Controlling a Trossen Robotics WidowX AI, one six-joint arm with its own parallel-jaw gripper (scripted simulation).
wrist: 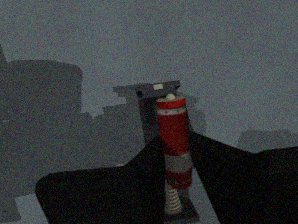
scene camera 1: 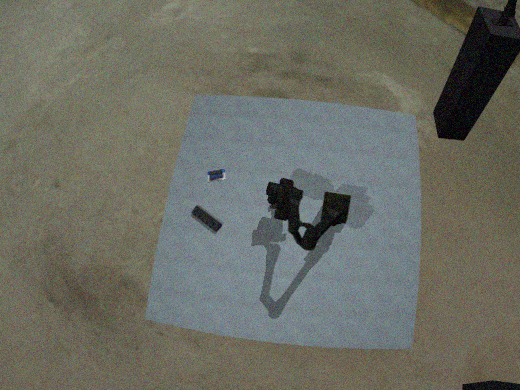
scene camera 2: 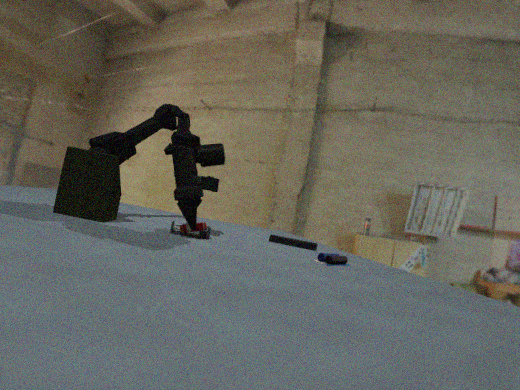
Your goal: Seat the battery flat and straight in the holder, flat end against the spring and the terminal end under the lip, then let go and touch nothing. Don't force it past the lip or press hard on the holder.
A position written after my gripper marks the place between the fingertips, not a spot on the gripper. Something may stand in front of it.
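Scene camera 2 gives me a sight of my gripper [scene camera 2: 193, 229]. In the wrist view I see a battery [wrist: 172, 114], and my gripper [wrist: 174, 139] shows there as well.
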